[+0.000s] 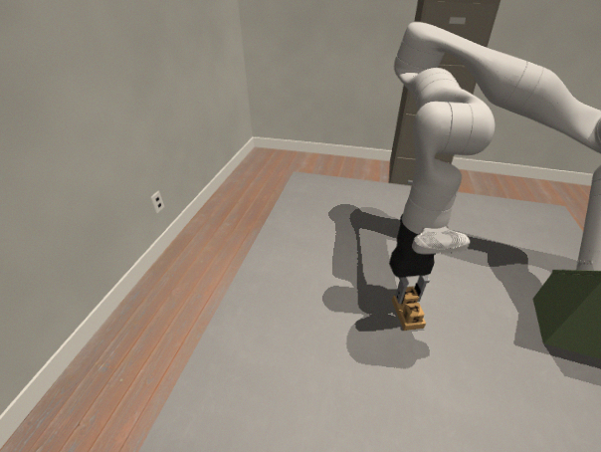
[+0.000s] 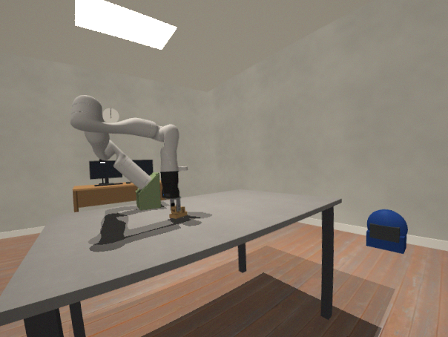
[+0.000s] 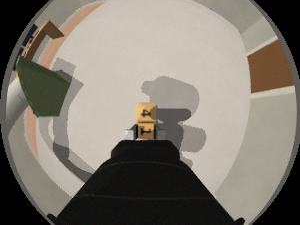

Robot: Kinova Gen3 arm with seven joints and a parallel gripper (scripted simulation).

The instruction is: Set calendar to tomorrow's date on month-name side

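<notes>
The tray lies 1 cm behind my hand, 1 cm to the left of it and 4 cm below it.
</notes>
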